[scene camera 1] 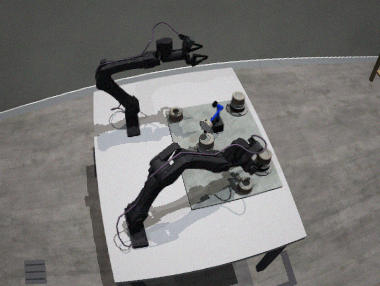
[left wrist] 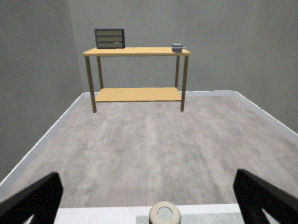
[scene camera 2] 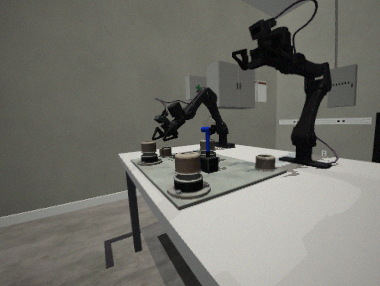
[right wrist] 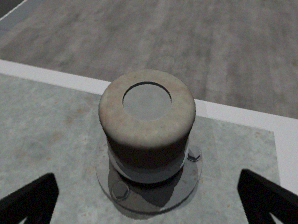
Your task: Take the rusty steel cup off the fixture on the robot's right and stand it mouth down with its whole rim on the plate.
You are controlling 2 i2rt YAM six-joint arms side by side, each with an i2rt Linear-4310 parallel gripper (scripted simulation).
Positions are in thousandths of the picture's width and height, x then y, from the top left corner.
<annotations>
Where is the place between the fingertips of the right gripper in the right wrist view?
498, 801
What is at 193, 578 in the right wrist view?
A grey-green plate.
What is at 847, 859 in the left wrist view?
The left gripper.
</annotations>
